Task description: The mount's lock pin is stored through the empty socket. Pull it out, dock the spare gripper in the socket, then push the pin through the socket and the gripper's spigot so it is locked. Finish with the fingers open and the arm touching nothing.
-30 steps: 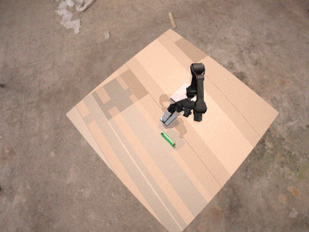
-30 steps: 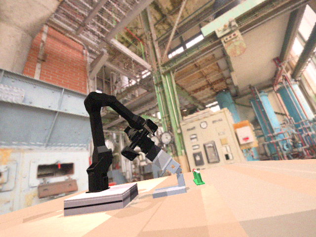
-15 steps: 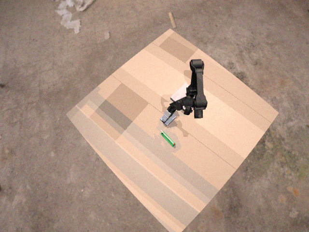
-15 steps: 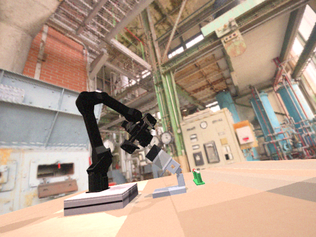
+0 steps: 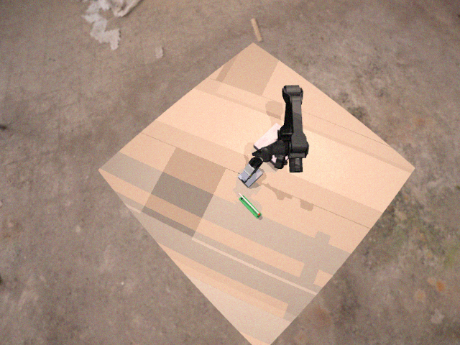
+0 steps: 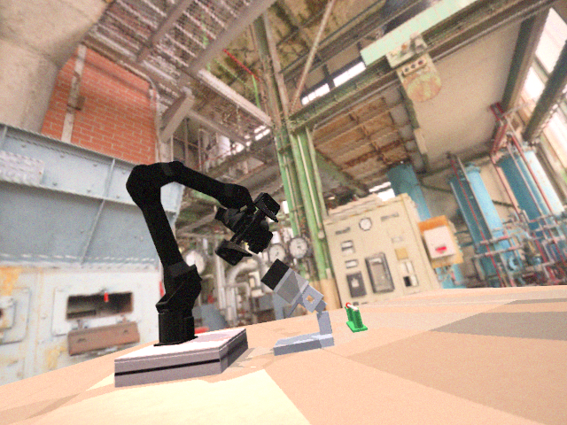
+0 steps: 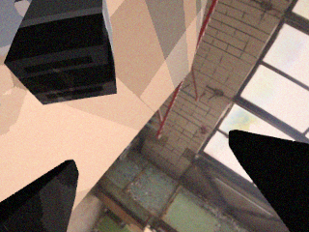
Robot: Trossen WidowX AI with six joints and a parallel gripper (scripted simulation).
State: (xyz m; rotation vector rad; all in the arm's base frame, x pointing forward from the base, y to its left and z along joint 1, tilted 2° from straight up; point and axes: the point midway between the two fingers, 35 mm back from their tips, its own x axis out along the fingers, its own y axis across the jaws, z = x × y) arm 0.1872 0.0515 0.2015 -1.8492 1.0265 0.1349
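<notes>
Right now my gripper tip is 14 cm short of the green upright bracket, 16 cm to the right of it and 20 cm above it. Also, from my gripper tip: spare gripper (4 cm ahead, 2 cm to the left, 11 cm below); mount socket (6 cm ahead, 3 cm to the left, 17 cm below).
</notes>
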